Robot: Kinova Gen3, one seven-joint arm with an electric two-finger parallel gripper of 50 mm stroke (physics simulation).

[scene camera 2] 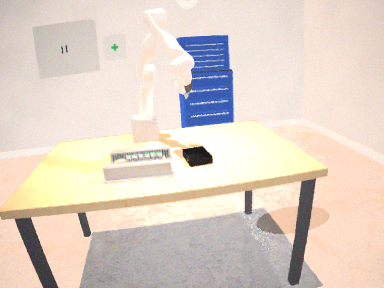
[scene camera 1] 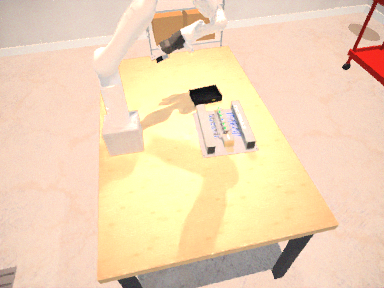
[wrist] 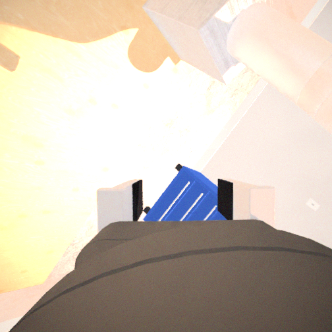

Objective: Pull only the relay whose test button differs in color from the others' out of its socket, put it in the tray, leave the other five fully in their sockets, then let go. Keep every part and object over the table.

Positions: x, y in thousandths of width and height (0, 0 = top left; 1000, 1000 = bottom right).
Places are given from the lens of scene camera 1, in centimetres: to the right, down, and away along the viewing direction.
panel (scene camera 1: 624, 512): 23, 2, 130
